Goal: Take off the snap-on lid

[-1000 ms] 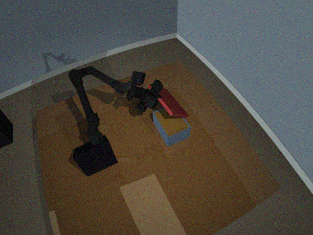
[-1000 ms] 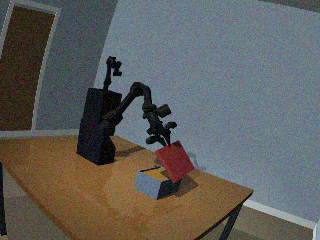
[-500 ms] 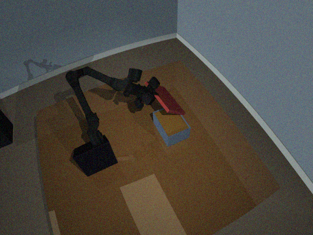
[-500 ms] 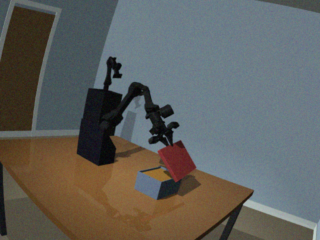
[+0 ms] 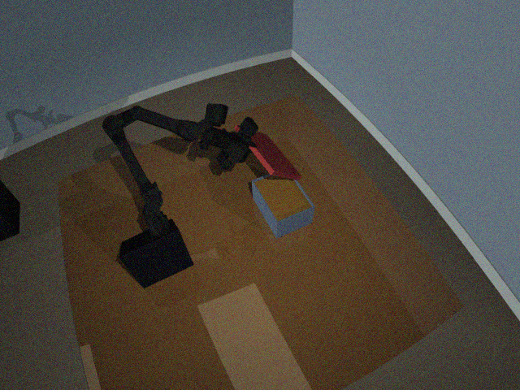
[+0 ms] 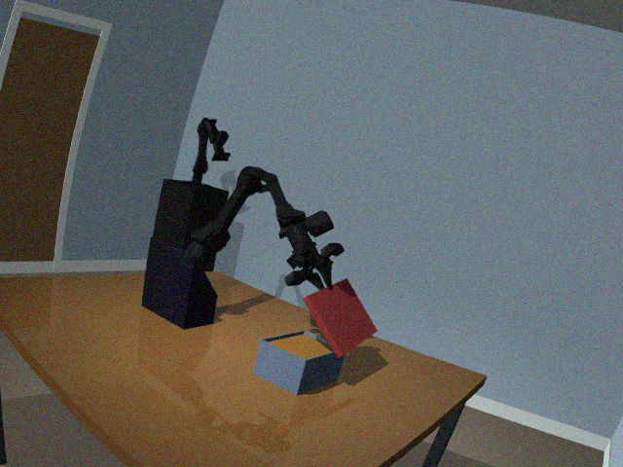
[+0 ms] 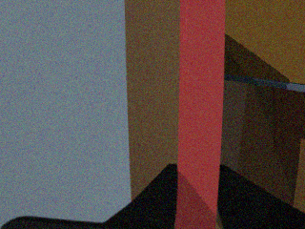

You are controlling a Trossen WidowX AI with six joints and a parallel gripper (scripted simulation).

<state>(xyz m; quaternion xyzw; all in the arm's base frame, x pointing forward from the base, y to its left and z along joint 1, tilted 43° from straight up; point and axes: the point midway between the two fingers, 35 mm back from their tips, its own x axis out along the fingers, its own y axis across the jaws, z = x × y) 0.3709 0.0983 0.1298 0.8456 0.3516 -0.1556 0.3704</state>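
The red lid lies 60 mm below my gripper tip, 60 mm ahead of it and 10 mm to the left of it. From my gripper tip the other things lie so: blue-grey storage box 180 mm below, 130 mm to the right, 40 mm ahead.
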